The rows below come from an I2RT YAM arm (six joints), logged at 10 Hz.
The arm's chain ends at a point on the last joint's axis. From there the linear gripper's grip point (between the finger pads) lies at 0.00 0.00 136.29 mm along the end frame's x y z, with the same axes.
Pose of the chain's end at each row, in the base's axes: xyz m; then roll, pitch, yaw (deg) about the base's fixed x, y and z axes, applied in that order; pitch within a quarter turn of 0, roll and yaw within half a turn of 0:
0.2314 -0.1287 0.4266 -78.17 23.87 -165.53
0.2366 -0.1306 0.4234 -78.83 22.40 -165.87
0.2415 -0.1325 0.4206 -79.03 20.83 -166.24
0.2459 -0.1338 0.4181 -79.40 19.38 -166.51
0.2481 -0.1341 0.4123 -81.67 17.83 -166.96
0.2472 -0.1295 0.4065 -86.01 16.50 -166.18
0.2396 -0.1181 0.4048 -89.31 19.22 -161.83
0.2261 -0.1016 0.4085 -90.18 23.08 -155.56
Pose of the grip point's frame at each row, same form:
0.2538 -0.2607 0.4522 -78.17 23.87 -165.53
0.2595 -0.2627 0.4478 -78.83 22.40 -165.87
0.2644 -0.2647 0.4448 -79.03 20.83 -166.24
0.2691 -0.2660 0.4418 -79.40 19.38 -166.51
0.2726 -0.2668 0.4311 -81.67 17.83 -166.96
0.2771 -0.2622 0.4156 -86.01 16.50 -166.18
0.2816 -0.2478 0.4063 -89.31 19.22 -161.83
0.2826 -0.2256 0.4081 -90.18 23.08 -155.56

